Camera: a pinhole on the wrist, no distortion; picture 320 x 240 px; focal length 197.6 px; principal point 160.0 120.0 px. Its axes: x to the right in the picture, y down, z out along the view. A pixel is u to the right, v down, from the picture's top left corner.
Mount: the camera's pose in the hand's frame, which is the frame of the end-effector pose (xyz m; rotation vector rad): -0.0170 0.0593 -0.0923 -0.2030 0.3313 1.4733
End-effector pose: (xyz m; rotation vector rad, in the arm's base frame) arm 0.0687 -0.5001 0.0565 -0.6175 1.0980 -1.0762
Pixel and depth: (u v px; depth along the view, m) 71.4 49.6 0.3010
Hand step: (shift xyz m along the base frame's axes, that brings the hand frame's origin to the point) 0.2270 -0.1130 0.0223
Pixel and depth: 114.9 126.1 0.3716
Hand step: 0.3037 0.0123 0.0181
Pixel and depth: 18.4 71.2 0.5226
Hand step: 0.4366 -0.2254 0.2468
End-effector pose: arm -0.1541 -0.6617 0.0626 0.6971 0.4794 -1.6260
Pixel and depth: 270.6 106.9 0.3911
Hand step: 0.3469 -0.2425 0.1343
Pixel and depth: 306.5 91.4 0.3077
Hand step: 0.3398 -0.1926 0.0646
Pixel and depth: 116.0 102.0 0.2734
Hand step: 0.0556 -0.1583 0.1208
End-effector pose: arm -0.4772 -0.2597 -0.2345 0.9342 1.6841 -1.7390
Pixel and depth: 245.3 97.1 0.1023
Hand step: 0.1014 0.0029 -0.0883
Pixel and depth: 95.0 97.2 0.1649
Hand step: 0.0308 -0.0824 -0.0509
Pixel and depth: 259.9 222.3 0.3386
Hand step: 0.3441 -0.2159 -0.1036
